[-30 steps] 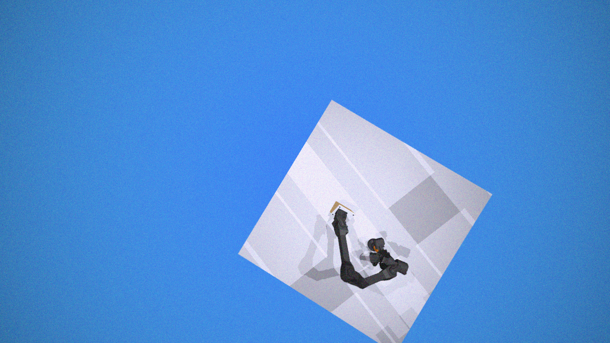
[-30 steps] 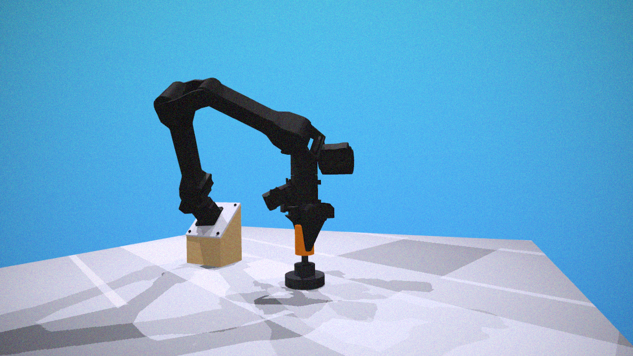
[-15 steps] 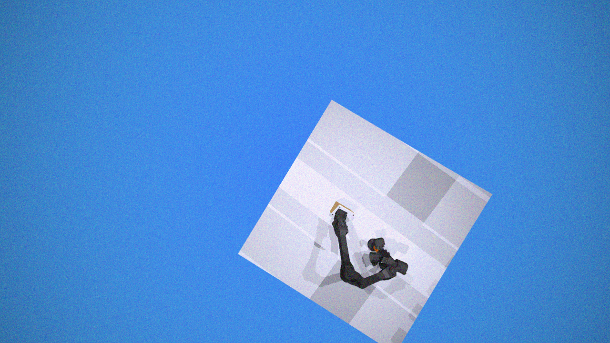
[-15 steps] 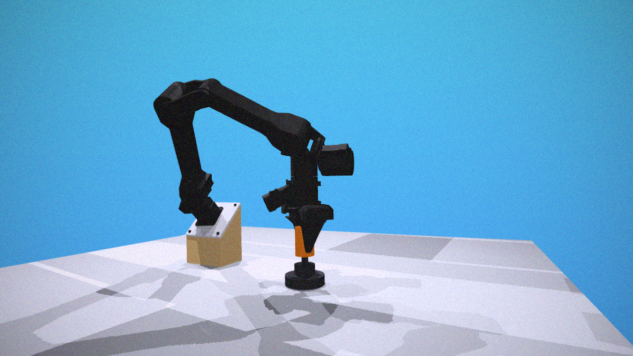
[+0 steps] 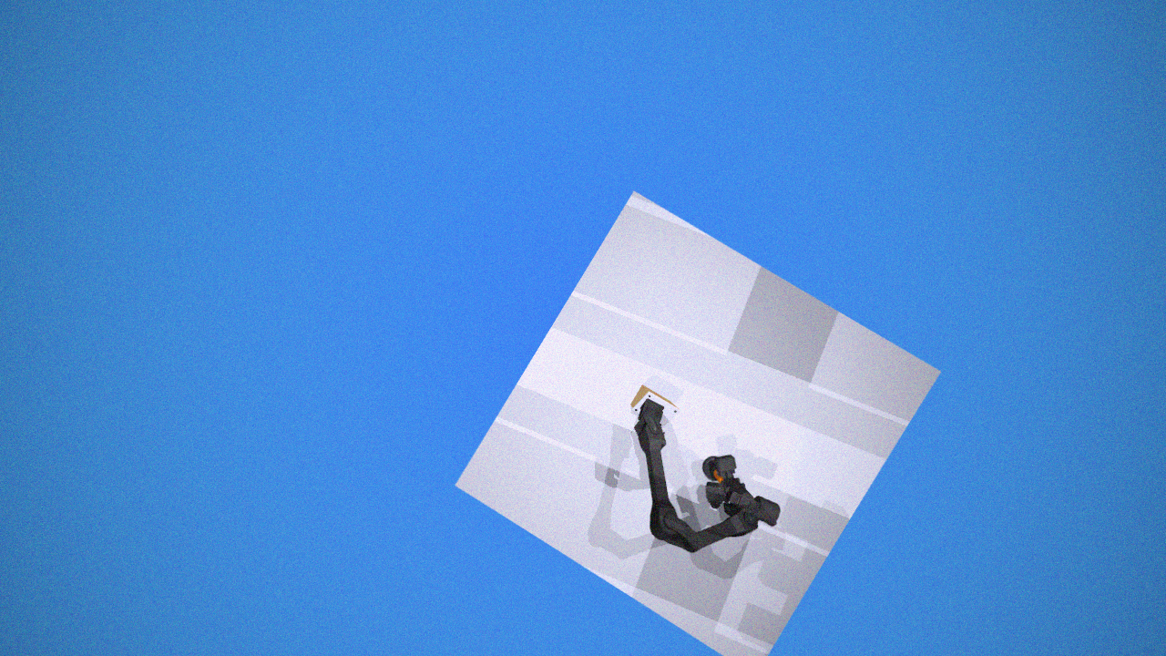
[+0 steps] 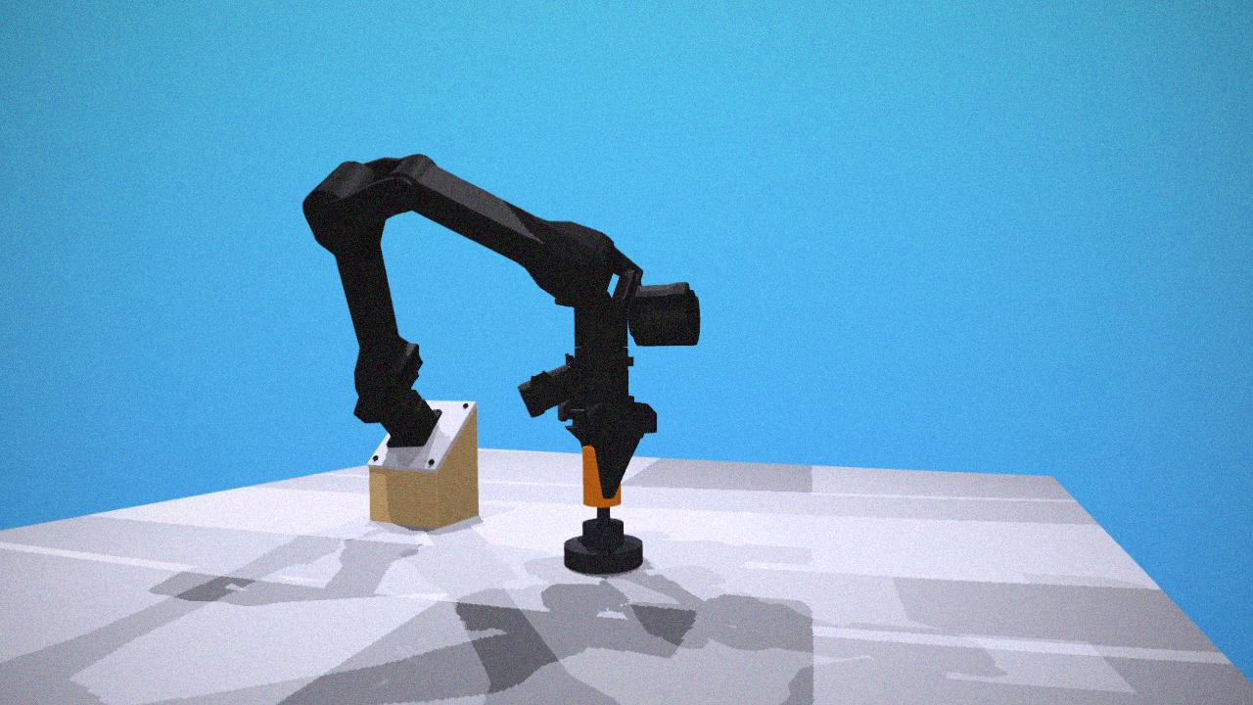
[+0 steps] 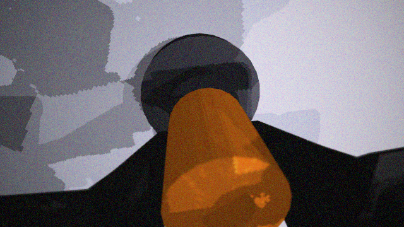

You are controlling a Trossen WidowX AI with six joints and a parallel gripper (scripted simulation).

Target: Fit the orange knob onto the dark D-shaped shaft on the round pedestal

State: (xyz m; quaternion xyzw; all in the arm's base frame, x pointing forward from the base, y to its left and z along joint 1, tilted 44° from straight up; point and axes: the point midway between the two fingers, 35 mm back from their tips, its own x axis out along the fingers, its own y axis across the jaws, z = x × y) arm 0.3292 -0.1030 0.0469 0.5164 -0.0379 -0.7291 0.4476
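Now: the pedestal 40 mm below my gripper tip. Round my gripper tip: orange knob: 20 mm above.
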